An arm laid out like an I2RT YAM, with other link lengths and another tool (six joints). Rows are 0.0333 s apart.
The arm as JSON. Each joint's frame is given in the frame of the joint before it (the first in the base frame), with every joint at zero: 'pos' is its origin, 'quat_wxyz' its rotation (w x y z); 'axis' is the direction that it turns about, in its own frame. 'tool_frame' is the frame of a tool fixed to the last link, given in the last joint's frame.
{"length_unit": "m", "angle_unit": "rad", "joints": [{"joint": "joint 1", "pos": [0.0, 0.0, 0.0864], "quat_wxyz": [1.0, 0.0, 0.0, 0.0], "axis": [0.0, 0.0, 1.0]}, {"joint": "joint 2", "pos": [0.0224, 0.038, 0.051], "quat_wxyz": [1.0, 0.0, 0.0, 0.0], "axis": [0.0, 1.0, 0.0]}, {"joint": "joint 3", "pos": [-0.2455, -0.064, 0.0], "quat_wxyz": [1.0, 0.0, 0.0, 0.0], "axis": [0.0, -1.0, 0.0]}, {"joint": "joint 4", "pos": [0.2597, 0.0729, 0.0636], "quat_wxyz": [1.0, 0.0, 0.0, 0.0], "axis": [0.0, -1.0, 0.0]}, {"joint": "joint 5", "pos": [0.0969, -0.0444, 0.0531], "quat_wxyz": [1.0, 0.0, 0.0, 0.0], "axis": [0.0, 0.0, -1.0]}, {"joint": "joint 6", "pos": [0.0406, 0.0, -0.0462], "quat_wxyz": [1.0, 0.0, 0.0, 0.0], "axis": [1.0, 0.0, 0.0]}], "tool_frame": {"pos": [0.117, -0.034, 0.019], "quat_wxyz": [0.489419, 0.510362, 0.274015, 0.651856]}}
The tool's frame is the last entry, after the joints.
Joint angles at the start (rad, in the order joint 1, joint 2, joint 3, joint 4, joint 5, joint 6):
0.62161 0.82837 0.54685 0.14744 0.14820 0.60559
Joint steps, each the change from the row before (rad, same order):
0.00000 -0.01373 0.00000 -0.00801 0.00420 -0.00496
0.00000 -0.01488 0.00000 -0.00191 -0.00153 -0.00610
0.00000 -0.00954 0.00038 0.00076 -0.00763 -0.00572
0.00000 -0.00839 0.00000 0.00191 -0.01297 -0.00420
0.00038 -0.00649 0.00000 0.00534 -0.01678 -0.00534
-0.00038 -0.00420 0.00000 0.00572 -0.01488 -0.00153
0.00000 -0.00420 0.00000 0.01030 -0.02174 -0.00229
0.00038 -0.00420 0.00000 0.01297 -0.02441 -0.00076
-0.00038 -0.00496 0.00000 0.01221 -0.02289 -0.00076
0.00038 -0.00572 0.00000 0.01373 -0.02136 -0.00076
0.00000 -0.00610 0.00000 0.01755 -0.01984 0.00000
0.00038 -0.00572 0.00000 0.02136 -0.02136 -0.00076
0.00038 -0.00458 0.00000 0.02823 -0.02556 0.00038
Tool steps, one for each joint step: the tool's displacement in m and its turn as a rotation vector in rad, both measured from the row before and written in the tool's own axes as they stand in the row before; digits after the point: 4 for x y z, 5 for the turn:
0.0017 0.0031 -0.0017 -0.00656 0.00387 -0.00291
0.0037 0.0034 -0.0016 -0.00557 0.01236 0.00031
0.0036 0.0017 -0.0010 0.00071 0.01364 0.00078
0.0038 0.0007 -0.0009 0.00532 0.01558 0.00299
0.0045 0.0000 -0.0006 0.00791 0.01936 0.00322
0.0036 -0.0001 -0.0003 0.00666 0.01531 0.00539
0.0052 -0.0005 -0.0002 0.01013 0.02282 0.00767
0.0061 -0.0006 -0.0002 0.01114 0.02602 0.01034
0.0059 -0.0001 -0.0002 0.00921 0.02500 0.00955
0.0065 0.0003 -0.0003 0.00728 0.02651 0.00975
0.0072 0.0012 -0.0001 0.00335 0.02866 0.01096
0.0082 0.0013 0.0000 0.00301 0.03278 0.01113
0.0097 0.0014 0.0004 0.00332 0.03929 0.01391

